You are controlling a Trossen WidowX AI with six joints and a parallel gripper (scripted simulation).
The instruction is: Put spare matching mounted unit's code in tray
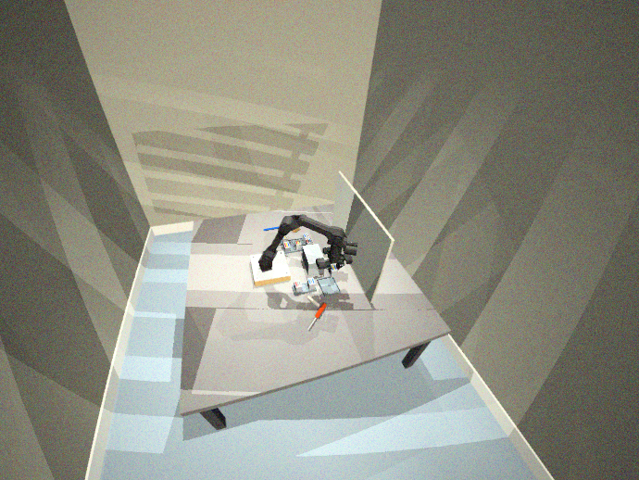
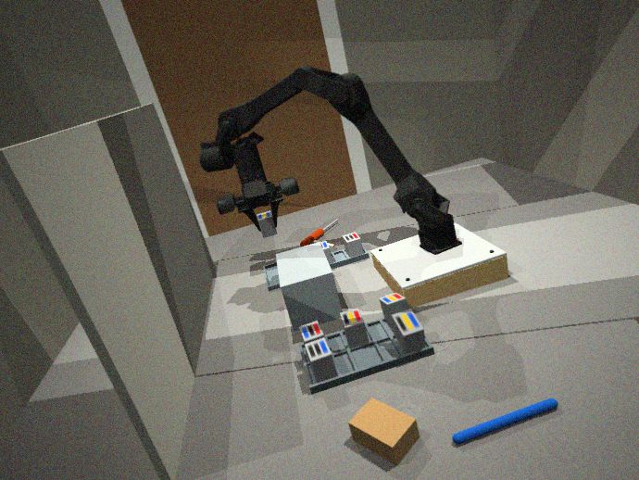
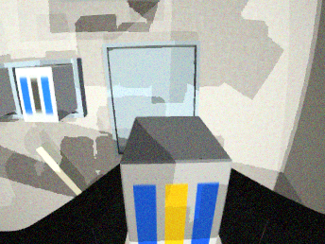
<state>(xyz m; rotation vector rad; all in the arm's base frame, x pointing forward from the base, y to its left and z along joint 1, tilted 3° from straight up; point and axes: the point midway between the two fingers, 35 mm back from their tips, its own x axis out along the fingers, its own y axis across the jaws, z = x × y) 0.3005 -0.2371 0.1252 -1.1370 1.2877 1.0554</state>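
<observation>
Right now my gripper tip is 1 cm past the flat tray, 1 cm to the right of it and 12 cm above it. From my gripper tip the other things lie so: tall upright panel: 22 cm ahead, 15 cm to the left, 10 cm above; then grey spare block: 2 cm above; then mounted unit: 2 cm behind, 20 cm to the left, 7 cm below.
</observation>
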